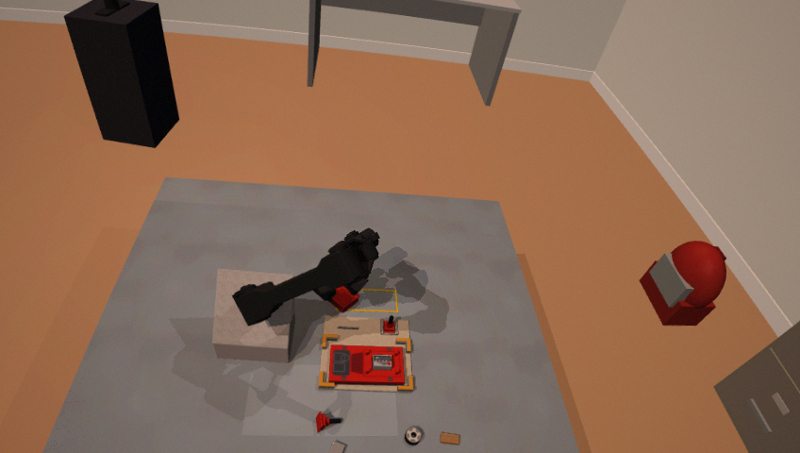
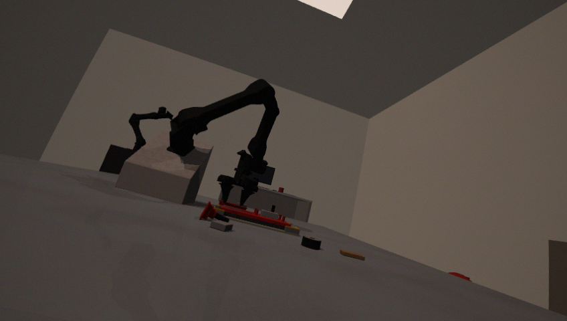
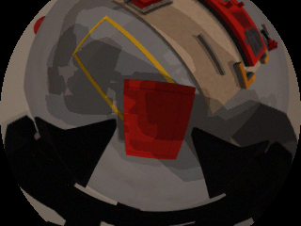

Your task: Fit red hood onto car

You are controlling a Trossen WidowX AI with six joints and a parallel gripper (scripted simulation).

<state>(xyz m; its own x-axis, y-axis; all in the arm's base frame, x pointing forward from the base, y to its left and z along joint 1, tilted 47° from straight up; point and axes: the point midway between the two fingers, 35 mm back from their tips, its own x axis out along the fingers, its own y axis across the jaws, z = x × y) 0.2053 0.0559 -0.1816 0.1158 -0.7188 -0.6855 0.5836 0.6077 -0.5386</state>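
Right now my gripper tip is 10 mm above the red hood. From my gripper tip the other things lie so: black post: 160 mm ahead, 90 mm to the right, 10 mm above; grey engine block: 210 mm to the right, 150 mm ahead; grey cube: 170 mm to the left, 10 mm below, 10 mm ahead.
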